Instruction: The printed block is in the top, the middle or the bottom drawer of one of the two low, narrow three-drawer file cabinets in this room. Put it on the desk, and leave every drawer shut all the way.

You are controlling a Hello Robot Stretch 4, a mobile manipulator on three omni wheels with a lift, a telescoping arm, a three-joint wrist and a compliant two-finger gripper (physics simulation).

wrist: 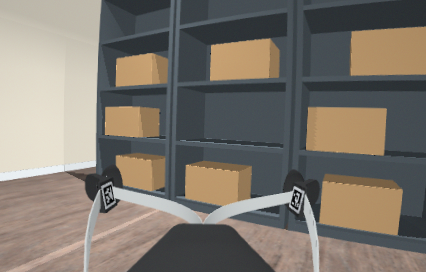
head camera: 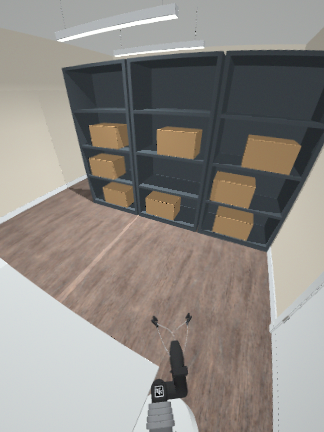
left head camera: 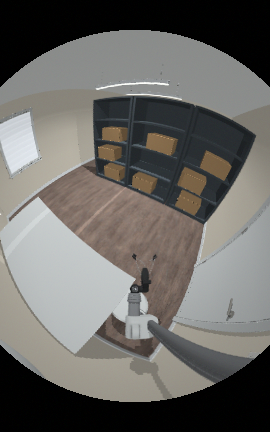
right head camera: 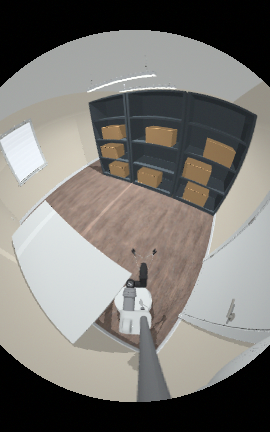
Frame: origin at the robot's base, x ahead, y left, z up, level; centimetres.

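Where they show: gripper, between the fingertips: [wrist: 203,183] [head camera: 171,314] [left head camera: 144,253] [right head camera: 143,248].
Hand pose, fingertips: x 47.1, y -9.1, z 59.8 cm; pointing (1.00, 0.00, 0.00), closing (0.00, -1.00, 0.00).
Note:
After its pixels a point has its place.
My gripper [head camera: 171,320] @[y -9.1, x 47.1, z 59.8 cm] [left head camera: 144,256] @[y -9.1, x 47.1, z 59.8 cm] [right head camera: 144,251] @[y -9.1, x 47.1, z 59.8 cm] [wrist: 203,183] @[y -9.1, x 47.1, z 59.8 cm] is open, its fingertips wide apart with nothing between them. It hangs over the floor, to the right of the near corner of a white surface [head camera: 55,340] @[y 43.3, x 35.4, z 69.2 cm] [left head camera: 65,280] @[y 49.2, x 15.1, z 69.2 cm] [right head camera: 65,270] @[y 52.2, x 18.3, z 69.2 cm], which looks like the desk top. The printed block does not show in these views. The two low file cabinets and their drawers do not show either.
Dark shelving [head camera: 128,135] @[y 20.2, x 226.1, z 115.0 cm] [left head camera: 132,145] [right head camera: 128,140] @[y 16.7, x 226.4, z 95.3 cm] [wrist: 172,115] @[y 16.1, x 227.4, z 70.4 cm] with several cardboard boxes stands along the far wall. A white door [head camera: 302,370] @[y -79.7, x 17.0, z 36.4 cm] [left head camera: 235,280] @[y -75.1, x 8.8, z 87.2 cm] [right head camera: 240,280] @[y -74.2, x 7.2, z 88.0 cm] is on the right. A window [left head camera: 19,142] @[y 248.1, x 197.9, z 136.6 cm] [right head camera: 22,152] @[y 250.1, x 194.6, z 137.6 cm] is on the left wall.

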